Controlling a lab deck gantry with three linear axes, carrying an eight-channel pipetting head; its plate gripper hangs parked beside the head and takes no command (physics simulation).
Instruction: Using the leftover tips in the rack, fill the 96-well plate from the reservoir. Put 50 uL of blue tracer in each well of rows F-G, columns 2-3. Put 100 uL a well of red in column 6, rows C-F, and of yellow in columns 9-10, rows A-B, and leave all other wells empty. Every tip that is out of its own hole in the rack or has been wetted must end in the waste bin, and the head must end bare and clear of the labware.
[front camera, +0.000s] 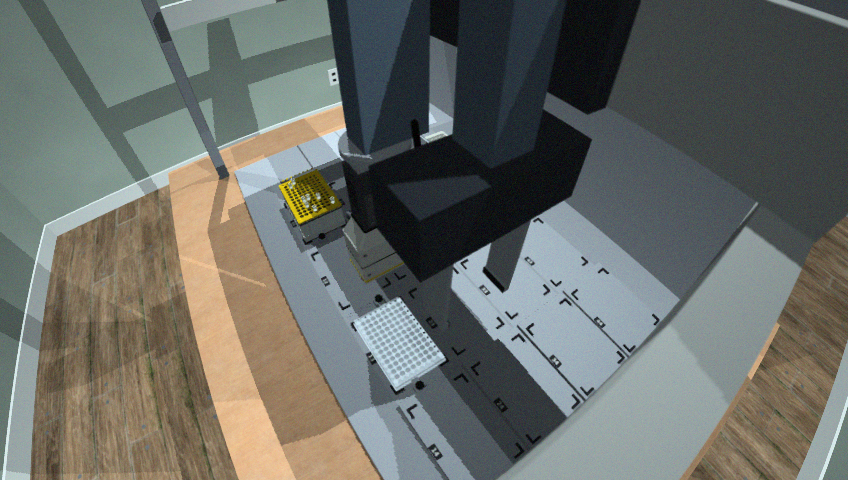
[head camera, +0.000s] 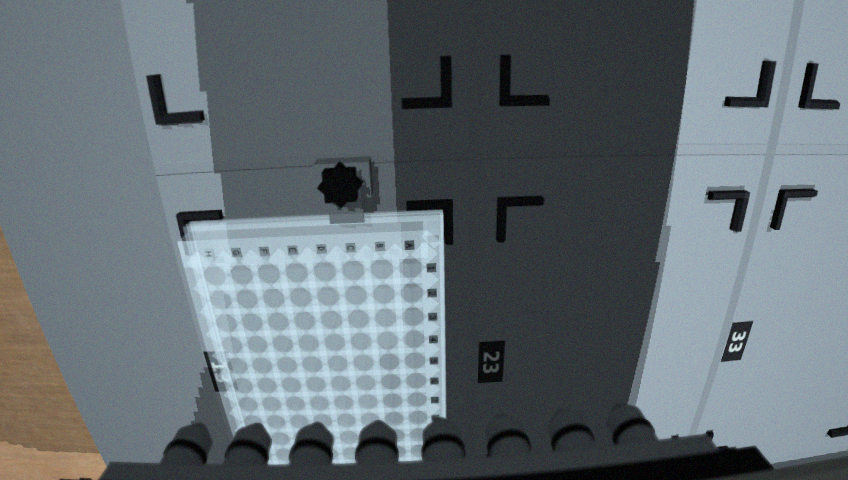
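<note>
The 96-well plate (front camera: 421, 371) (head camera: 309, 229) lies on the deck; its visible wells look pale grey, with no blue, red or yellow showing. The pipetting head (front camera: 370, 252) hangs between the tip rack and the plate. Its eight nozzles (head camera: 376, 443) cross the lower part of the head view, overlapping the plate's far columns; whether they carry tips cannot be told. The yellow-topped tip rack (front camera: 322, 226) holds several clear tips (front camera: 317, 196). The reservoir (front camera: 435, 137) is mostly hidden behind the gantry. The waste bin does not show. The parked gripper (front camera: 471, 302) is open and empty, its paddles apart.
A large black block (front camera: 476, 196) hangs beside the head on blue-grey columns (front camera: 386, 71). Black corner brackets and number labels mark the deck. A dark knob (front camera: 419, 385) (head camera: 339, 184) sits by each end of the plate. A grey panel (front camera: 696, 333) borders the deck at the right.
</note>
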